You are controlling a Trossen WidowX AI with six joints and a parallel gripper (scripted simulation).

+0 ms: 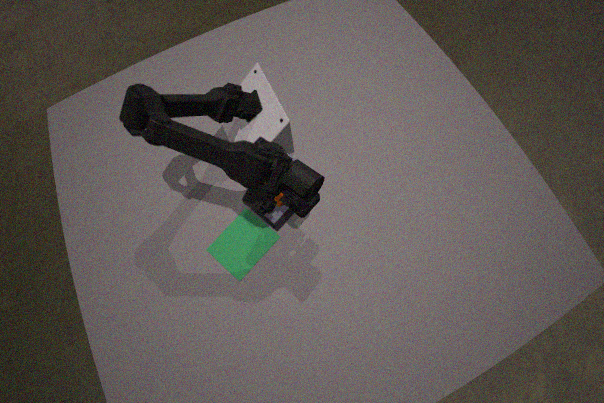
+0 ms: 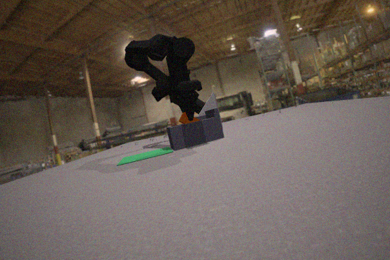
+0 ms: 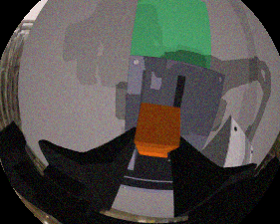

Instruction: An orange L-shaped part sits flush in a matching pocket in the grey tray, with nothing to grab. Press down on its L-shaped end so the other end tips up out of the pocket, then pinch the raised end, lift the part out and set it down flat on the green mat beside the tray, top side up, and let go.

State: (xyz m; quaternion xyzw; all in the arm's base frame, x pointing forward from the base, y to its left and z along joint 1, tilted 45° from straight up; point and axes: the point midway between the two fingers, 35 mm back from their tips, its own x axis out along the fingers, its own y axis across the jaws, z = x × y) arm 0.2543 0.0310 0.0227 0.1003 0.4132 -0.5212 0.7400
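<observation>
Right now the green mat is 13 cm to the right of my gripper tip, 8 cm below it and 6 cm ahead of it. The rest, counted from my gripper tip: orange L-shaped part: 3 cm below, 3 cm behind, 2 cm to the left.
</observation>
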